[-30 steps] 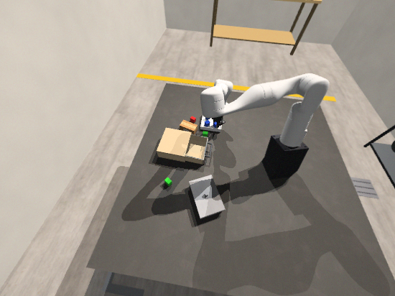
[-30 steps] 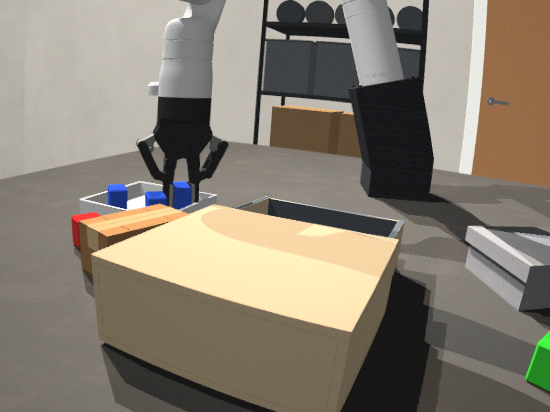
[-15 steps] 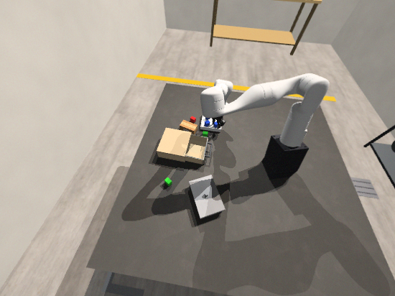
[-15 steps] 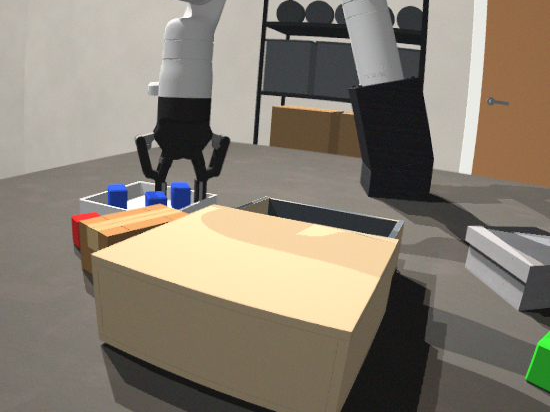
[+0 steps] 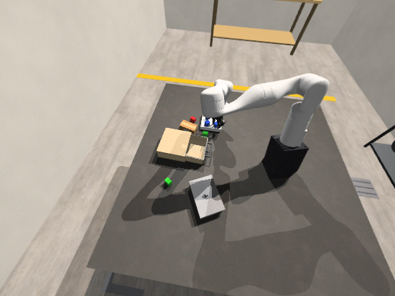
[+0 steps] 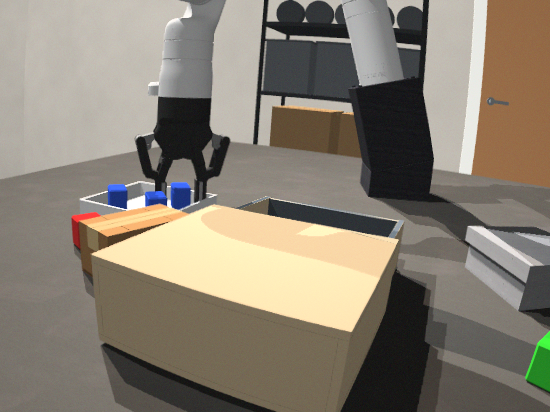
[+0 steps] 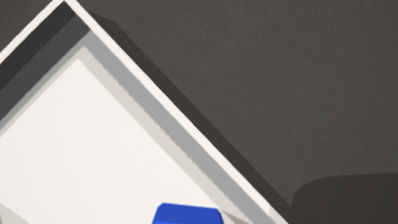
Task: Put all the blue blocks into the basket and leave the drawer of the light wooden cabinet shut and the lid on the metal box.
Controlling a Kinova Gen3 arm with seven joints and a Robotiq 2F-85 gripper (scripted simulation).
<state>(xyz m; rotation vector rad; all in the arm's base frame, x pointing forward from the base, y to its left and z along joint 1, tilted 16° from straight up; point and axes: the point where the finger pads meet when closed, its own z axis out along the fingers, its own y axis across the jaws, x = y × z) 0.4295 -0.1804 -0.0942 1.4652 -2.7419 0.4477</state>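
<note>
Right now the basket is 40 mm ahead of my hand, 30 mm to the right of it and 20 mm below it. The rest, counted from my hand: red block: 170 mm ahead, 10 mm below; then brown box: 170 mm ahead, 90 mm to the left, 10 mm above; then drawer: 70 mm ahead, 240 mm to the left.
</note>
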